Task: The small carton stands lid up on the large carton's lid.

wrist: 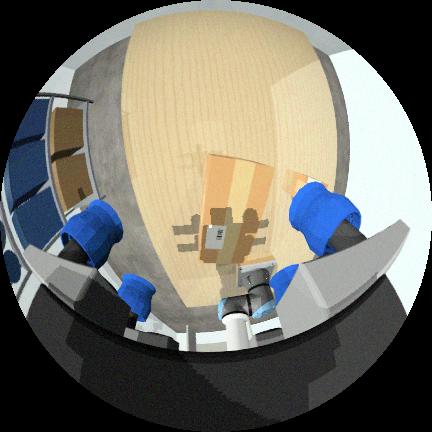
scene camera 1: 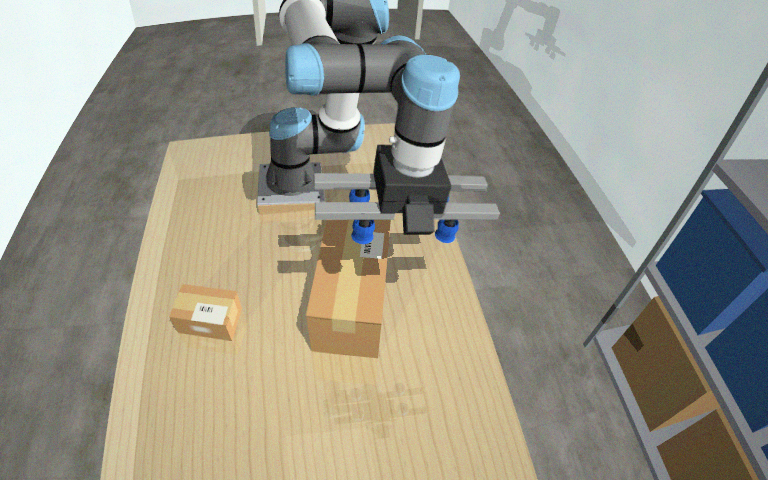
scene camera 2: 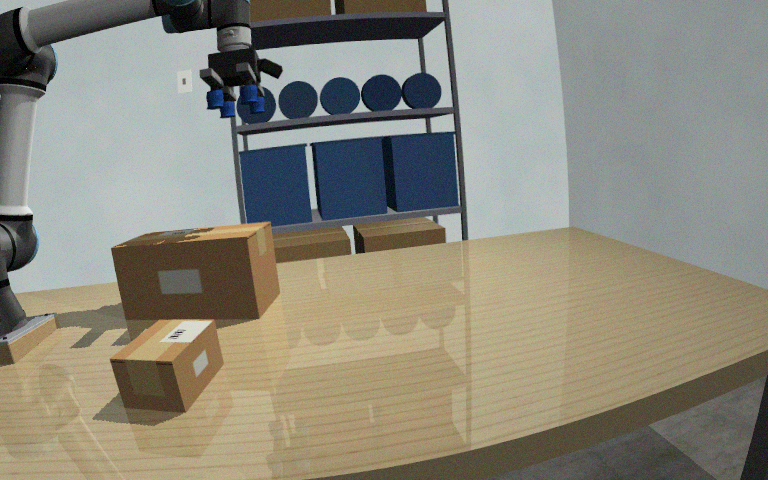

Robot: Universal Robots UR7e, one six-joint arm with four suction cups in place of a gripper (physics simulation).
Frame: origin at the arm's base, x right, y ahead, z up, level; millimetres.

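Seen in the pictures: hand, its tool point: (wrist: 206, 261) (scene camera 1: 401, 220) (scene camera 2: 237, 110); arm's base, origin of its link: (wrist: 254, 275) (scene camera 1: 290, 180).
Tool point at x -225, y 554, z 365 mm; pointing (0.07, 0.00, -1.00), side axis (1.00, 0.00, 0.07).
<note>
Pixels of each thing's top centre, then the offset from my tool point to it. Level surfaces: height alone.
- small carton, centre of its top: (scene camera 2: 164, 337) (scene camera 1: 202, 303) (wrist: 315, 191) dy -82, dx +432, dz -325 mm
- large carton, centre of its top: (scene camera 2: 190, 234) (scene camera 1: 352, 261) (wrist: 233, 221) dy -117, dx +72, dz -242 mm
- wooden table, height of its surface: dz -398 mm
The small carton (scene camera 1: 205, 313) (scene camera 2: 165, 357) (wrist: 298, 181) stands on the table apart from the large carton, with a tape strip and a white barcode label on its top. A suction cup partly hides it in the wrist view. The large carton (scene camera 1: 346, 294) (scene camera 2: 226, 277) (wrist: 241, 182) stands with its taped lid up, and its lid carries a barcode label. Its lid is bare of cartons. My gripper (scene camera 1: 404, 215) (scene camera 2: 236, 101) (wrist: 210, 257), with four blue suction cups, is open and empty. It hangs high above the table near the large carton, whose lid bears its shadow.
The wooden table (scene camera 1: 226, 407) (scene camera 2: 509, 316) (wrist: 200, 85) bears both cartons and the arm's base (scene camera 1: 289, 195) (wrist: 256, 274). A shelf rack (scene camera 1: 628, 373) (scene camera 2: 462, 186) with blue bins, round blue items and brown boxes stands beyond one side of the table.
</note>
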